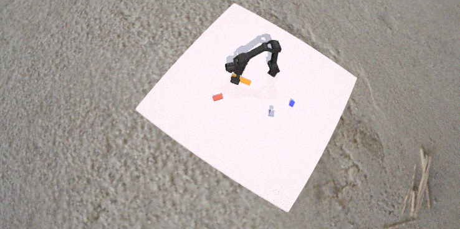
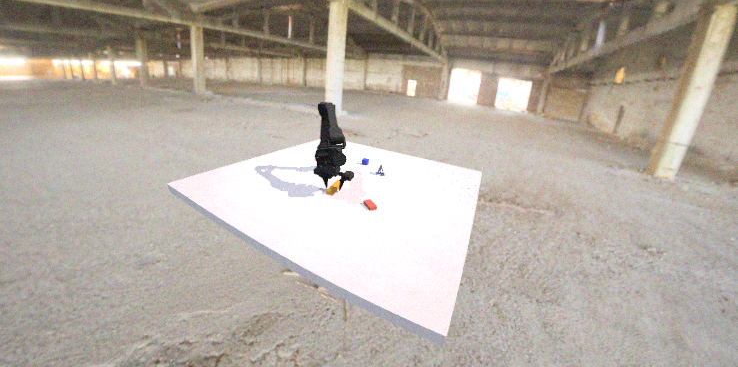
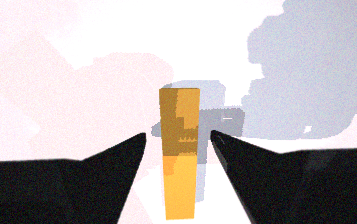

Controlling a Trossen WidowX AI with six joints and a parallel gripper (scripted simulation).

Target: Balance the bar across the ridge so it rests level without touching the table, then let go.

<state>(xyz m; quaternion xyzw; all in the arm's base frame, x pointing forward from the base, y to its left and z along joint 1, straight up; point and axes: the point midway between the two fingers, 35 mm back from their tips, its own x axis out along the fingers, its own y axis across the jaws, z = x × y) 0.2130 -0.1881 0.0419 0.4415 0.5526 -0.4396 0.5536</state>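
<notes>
Right now the bar is 3 cm to the left of my gripper tip and 1 cm behind it. Round my gripper tip: blue cube 44 cm to the left, 6 cm behind, 1 cm above; then red block 21 cm ahead, 3 cm to the right.
</notes>
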